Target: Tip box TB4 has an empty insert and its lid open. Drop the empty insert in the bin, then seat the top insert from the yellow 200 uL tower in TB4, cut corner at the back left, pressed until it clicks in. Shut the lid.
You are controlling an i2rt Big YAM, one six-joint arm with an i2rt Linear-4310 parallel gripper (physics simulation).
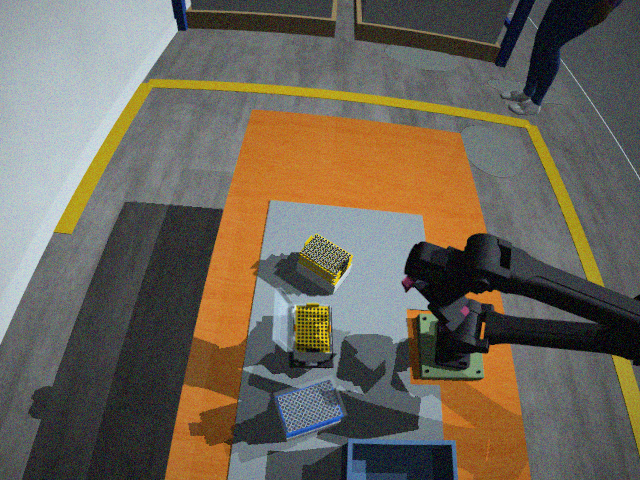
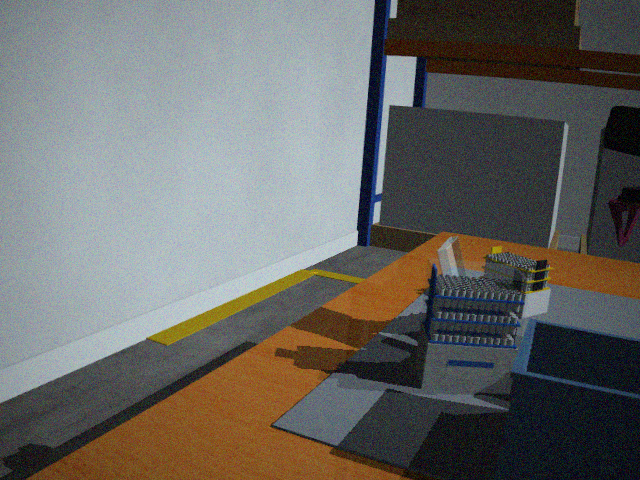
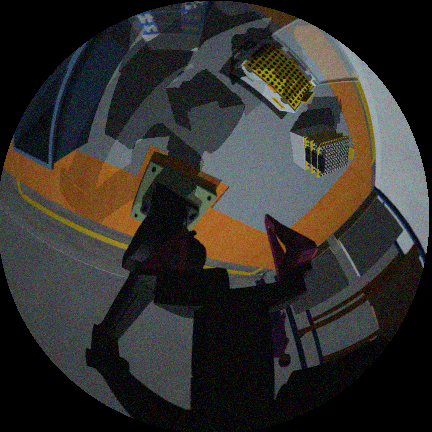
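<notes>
Tip box TB4 (image 1: 311,358) (image 3: 261,91) stands mid-mat; its label is unreadable. Its clear lid (image 1: 281,322) (image 2: 450,258) (image 3: 325,55) stands open on the side away from the arm. A yellow insert (image 1: 312,328) (image 3: 280,72) with empty holes sits in it. The yellow tower (image 1: 325,257) (image 2: 516,263) (image 3: 330,156) stands turned at an angle behind the box, its stacked inserts full of tips. The blue bin (image 1: 403,442) (image 2: 584,383) (image 3: 59,110) is at the near right. My gripper (image 1: 436,297) (image 3: 225,223) is open and empty, raised near the arm's base, away from the box and tower.
A blue tip tower (image 1: 310,409) (image 2: 475,318) stands between the box and the bin's side of the grey mat (image 1: 372,217). The arm's green base plate (image 1: 426,369) (image 3: 202,197) is at the right table edge. A person (image 1: 542,62) stands beyond the floor tape.
</notes>
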